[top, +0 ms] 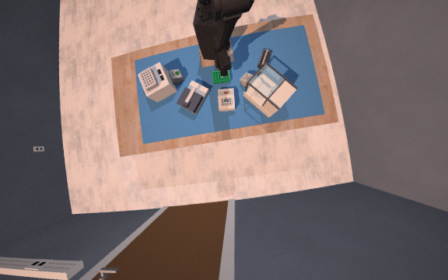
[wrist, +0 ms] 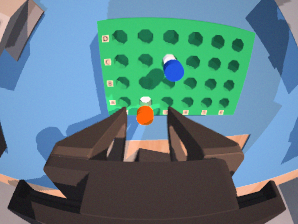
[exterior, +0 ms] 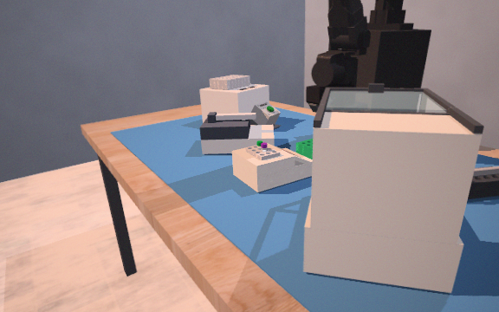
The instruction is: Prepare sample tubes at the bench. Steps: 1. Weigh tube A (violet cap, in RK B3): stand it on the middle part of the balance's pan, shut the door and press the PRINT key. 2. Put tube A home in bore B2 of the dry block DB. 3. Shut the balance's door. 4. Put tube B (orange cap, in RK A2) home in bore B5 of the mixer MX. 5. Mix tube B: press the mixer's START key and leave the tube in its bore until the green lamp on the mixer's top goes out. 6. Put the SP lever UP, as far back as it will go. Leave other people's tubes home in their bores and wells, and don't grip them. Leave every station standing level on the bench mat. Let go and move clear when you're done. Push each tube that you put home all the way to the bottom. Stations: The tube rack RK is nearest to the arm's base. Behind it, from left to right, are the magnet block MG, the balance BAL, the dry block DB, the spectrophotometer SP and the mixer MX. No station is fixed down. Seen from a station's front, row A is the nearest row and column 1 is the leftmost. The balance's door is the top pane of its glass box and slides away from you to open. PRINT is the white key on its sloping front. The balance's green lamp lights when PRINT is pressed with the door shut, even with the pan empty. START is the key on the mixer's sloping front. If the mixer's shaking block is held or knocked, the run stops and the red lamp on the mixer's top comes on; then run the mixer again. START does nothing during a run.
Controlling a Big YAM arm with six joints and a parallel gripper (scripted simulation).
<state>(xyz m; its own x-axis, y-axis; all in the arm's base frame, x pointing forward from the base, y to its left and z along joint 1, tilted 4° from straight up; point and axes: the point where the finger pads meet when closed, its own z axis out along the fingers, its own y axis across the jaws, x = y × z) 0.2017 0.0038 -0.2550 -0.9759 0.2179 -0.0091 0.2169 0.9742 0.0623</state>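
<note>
My hand is 20 mm above the orange-capped tube. Also, from my hand: dry block: 210 mm ahead, 60 mm to the right, 20 mm below; rack: 30 mm to the right, 30 mm below, 20 mm ahead; blue-capped tube: 40 mm ahead, 30 mm to the right, 20 mm below.
</note>
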